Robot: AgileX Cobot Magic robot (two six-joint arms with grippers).
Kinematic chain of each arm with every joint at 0, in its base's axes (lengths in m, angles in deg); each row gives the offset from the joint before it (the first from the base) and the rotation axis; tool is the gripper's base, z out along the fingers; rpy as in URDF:
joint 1: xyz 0 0 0.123 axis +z
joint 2: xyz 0 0 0 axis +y
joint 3: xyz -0.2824 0 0.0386 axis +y
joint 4: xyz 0.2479 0 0.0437 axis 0.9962 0 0.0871
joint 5: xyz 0 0 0 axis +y
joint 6: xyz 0.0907 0 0.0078 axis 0.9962 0 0.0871
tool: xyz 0 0 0 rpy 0 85 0
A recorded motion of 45 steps. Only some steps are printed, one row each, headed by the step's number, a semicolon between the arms.
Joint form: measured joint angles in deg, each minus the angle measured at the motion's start. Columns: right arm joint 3, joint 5, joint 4, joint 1, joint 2, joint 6; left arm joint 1, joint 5, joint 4, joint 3, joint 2, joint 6.
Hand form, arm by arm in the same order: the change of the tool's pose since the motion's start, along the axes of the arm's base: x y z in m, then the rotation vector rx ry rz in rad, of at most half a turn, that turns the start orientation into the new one. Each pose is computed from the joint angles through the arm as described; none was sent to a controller.
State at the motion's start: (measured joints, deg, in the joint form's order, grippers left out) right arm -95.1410 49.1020 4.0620 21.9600 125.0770 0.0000; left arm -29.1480 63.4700 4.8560 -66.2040 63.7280 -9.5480
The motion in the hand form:
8: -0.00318 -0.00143 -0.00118 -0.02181 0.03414 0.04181; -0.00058 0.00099 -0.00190 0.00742 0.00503 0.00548
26: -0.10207 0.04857 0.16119 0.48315 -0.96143 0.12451; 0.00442 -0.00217 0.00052 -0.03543 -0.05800 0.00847
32: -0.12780 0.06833 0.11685 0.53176 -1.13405 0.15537; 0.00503 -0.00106 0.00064 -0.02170 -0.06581 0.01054
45: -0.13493 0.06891 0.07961 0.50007 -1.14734 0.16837; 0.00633 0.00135 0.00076 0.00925 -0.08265 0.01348
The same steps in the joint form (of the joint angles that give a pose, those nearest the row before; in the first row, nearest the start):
8: -0.06 2.42 0.13 -0.06 0.06 -2.44; 0.00 0.18 0.40 0.44 -0.13 -0.30
26: 25.97 -56.51 10.63 13.52 -31.43 -10.14; 0.00 -4.50 0.40 0.80 -0.13 -1.03
32: 37.39 -81.01 10.51 19.57 -28.84 -11.22; 0.00 -4.50 1.34 0.80 -0.13 -1.08
45: 42.79 -89.67 10.57 20.79 -25.46 -11.77; 0.00 -4.51 3.36 0.85 -0.13 -1.08

